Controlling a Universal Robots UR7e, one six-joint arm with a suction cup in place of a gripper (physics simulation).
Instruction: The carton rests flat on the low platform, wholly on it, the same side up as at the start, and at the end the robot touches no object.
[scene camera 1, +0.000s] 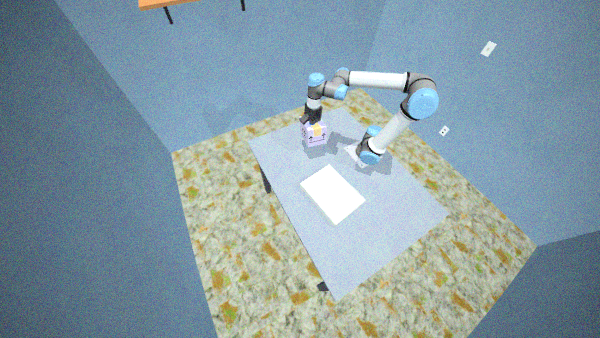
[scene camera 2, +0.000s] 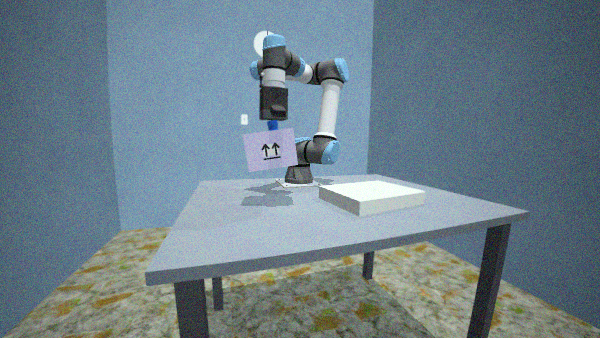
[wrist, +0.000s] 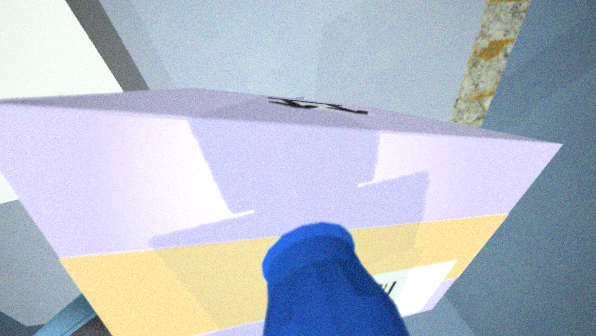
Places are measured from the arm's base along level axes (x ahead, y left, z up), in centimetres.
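Pixels of known places: hand, its tool point: (scene camera 1: 311, 124) (scene camera 2: 273, 133) (wrist: 308, 232); arm's base, origin of its link: (scene camera 2: 298, 181).
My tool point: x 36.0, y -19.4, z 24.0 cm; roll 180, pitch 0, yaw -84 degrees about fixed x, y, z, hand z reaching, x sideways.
Observation:
Ahead of a thing's pixels: the offset from my tool point to its top centre. Level surfaces: height alone.
A pale lilac carton @(dx -1.5, dy -0.5, dz +2.2 cm) (scene camera 1: 315, 137) (scene camera 2: 257, 152) (wrist: 125, 165) with a yellow tape band and black up-arrows hangs in the air under my suction gripper (scene camera 2: 272, 128) (wrist: 310, 250). The blue cup touches the carton's top face. The arrows point up, and the carton is tilted a little in the scene camera 2 view, its left side lower. Its shadow lies on the table below it. The low white platform @(dx +4.5, dy +36.9, dz -19.9 cm) (scene camera 1: 332, 195) (scene camera 2: 372, 192) (wrist: 45, 45) lies flat on the table; in the scene camera 2 view it is to the right of the carton and lower. The carton is apart from it.
The grey table @(dz -24.7 cm) (scene camera 1: 380, 235) (scene camera 2: 220, 240) carries the platform and the arm's base plate (scene camera 1: 352, 154) (scene camera 2: 285, 185). The arm's base (scene camera 1: 371, 150) (scene camera 2: 299, 174) stands behind the carton and platform in the scene camera 2 view. An orange shelf (scene camera 1: 165, 4) shows far off at the top.

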